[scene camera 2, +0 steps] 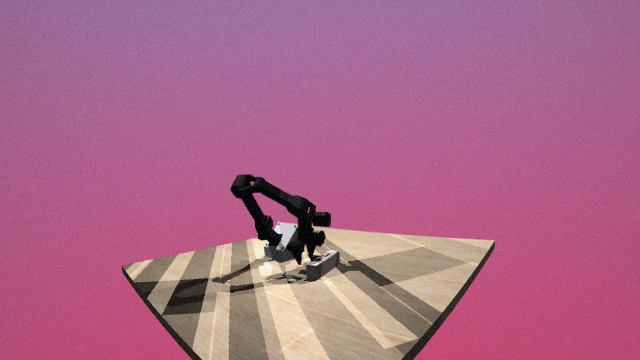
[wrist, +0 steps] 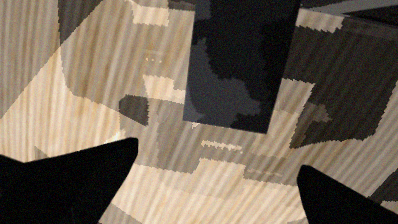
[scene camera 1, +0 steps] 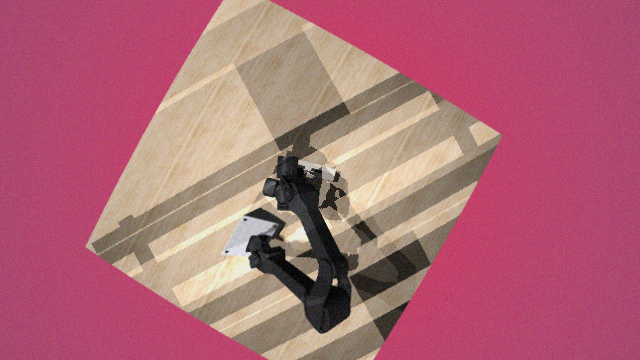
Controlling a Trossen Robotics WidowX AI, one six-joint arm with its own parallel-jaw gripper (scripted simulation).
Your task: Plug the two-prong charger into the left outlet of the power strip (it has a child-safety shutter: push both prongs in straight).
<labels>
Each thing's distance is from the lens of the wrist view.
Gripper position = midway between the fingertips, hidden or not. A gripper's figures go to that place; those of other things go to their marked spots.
my gripper [wrist: 218, 159]: 0.11 m
black two-prong charger [wrist: 236, 65]: 0.07 m
</labels>
